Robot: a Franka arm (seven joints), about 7 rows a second.
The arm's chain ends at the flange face. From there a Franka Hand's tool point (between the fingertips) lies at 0.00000 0.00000 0.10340 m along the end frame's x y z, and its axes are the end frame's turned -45 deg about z.
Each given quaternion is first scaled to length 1.
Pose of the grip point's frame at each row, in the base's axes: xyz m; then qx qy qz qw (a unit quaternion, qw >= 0):
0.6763 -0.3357 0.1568 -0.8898 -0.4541 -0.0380 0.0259
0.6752 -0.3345 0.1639 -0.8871 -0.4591 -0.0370 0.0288
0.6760 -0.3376 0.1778 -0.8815 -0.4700 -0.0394 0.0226
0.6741 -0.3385 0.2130 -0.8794 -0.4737 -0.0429 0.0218
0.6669 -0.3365 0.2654 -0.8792 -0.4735 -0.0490 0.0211
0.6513 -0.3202 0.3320 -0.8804 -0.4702 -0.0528 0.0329
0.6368 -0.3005 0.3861 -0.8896 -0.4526 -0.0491 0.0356
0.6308 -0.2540 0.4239 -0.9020 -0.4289 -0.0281 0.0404
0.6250 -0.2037 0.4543 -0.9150 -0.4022 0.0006 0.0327
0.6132 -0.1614 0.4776 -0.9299 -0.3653 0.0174 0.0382
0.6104 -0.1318 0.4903 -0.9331 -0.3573 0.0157 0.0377
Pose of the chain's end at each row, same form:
0.6717 -0.3440 0.2598 -0.9958 -0.0790 -0.0252 0.0385
0.6711 -0.3433 0.2668 -0.9953 -0.0847 -0.0232 0.0408
0.6710 -0.3455 0.2808 -0.9943 -0.0969 -0.0278 0.0360
0.6684 -0.3467 0.3159 -0.9937 -0.1011 -0.0313 0.0366
0.6601 -0.3451 0.3682 -0.9935 -0.1010 -0.0372 0.0382
0.6449 -0.3313 0.4346 -0.9933 -0.0975 -0.0362 0.0506
0.6311 -0.3116 0.4887 -0.9951 -0.0777 -0.0317 0.0517
0.6291 -0.2640 0.5268 -0.9975 -0.0511 -0.0105 0.0481
0.6278 -0.2098 0.5575 -0.9992 -0.0214 0.0131 0.0300
0.6194 -0.1674 0.5806 -0.9989 0.0184 0.0307 0.0286
0.6162 -0.1379 0.5934 -0.9988 0.0270 0.0289 0.0288

